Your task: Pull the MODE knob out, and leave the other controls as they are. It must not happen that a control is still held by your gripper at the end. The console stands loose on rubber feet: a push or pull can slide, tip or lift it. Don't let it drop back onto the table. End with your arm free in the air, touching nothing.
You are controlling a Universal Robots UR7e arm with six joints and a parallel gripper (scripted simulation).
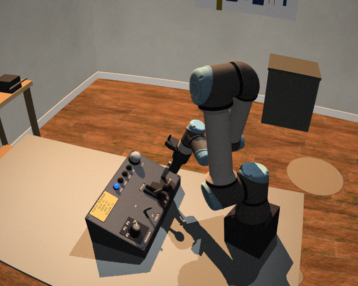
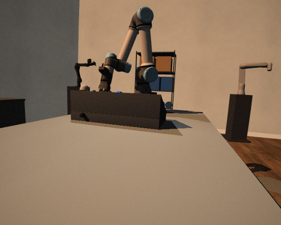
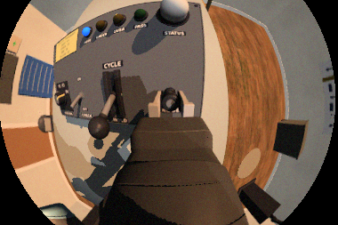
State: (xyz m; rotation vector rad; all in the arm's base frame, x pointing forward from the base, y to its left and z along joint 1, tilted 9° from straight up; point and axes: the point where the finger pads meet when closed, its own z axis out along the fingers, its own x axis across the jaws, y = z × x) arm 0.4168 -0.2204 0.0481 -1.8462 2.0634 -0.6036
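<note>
Now: hand 1 cm above the mode knob. Round my hand: dark console: 17 cm to the left, 6 cm ahead, 4 cm below; black-ball lever: 12 cm to the left, 1 cm below; program selector: 34 cm to the left, 6 cm ahead, 2 cm below.
</note>
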